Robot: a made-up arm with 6 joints. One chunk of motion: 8 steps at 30 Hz.
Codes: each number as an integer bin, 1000 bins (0 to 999) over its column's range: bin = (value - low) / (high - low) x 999, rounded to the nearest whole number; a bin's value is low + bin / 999 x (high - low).
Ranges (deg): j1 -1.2..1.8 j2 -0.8..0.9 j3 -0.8..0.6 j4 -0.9..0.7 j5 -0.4..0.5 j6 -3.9..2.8
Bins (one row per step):
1: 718 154 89 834 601 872
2: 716 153 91 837 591 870
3: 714 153 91 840 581 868
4: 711 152 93 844 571 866
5: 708 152 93 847 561 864
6: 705 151 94 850 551 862
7: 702 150 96 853 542 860
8: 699 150 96 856 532 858
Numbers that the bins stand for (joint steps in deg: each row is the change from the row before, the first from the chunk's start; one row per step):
1: 0.956 -0.538 -0.675 0.436 0.141 1.948
2: 0.950 -0.540 -0.672 0.441 0.132 1.935
3: 0.944 -0.540 -0.672 0.445 0.123 1.921
4: 0.935 -0.541 -0.670 0.452 0.114 1.908
5: 0.926 -0.541 -0.670 0.457 0.105 1.895
6: 0.917 -0.543 -0.668 0.461 0.096 1.881
7: 0.908 -0.545 -0.665 0.466 0.088 1.868
8: 0.899 -0.545 -0.665 0.471 0.079 1.854

